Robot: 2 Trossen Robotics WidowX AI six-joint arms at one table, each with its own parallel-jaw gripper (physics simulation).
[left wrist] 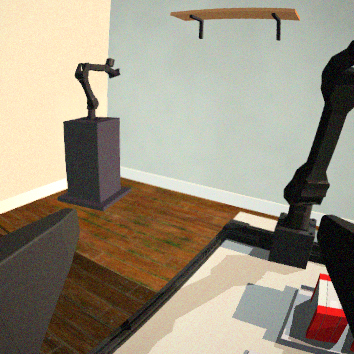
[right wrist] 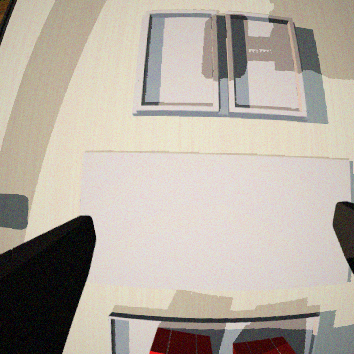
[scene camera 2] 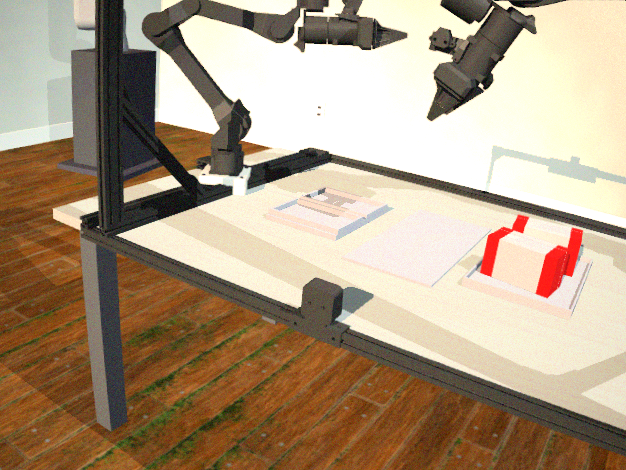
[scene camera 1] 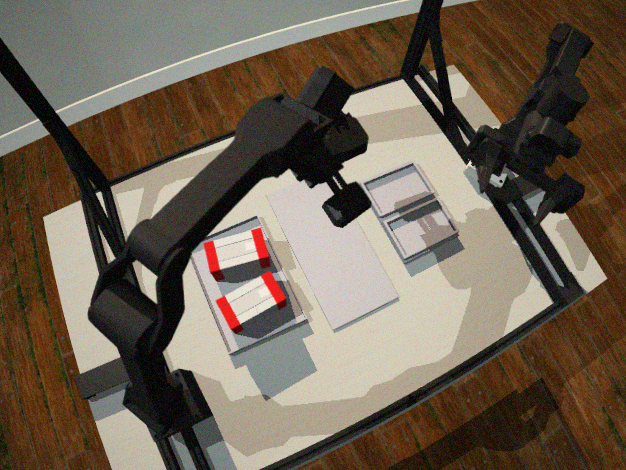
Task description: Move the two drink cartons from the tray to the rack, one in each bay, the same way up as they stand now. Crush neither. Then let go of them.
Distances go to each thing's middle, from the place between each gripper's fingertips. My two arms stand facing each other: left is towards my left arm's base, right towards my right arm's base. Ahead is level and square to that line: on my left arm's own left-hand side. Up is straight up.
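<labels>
Pale mat (scene camera 1: 346, 277): 10 mm to the right of my right hand, 20 mm ahead of it and 240 mm below it.
My left hand, measured from the pale mat, is 130 mm to the left of it, 200 mm past it and 360 mm above it.
</labels>
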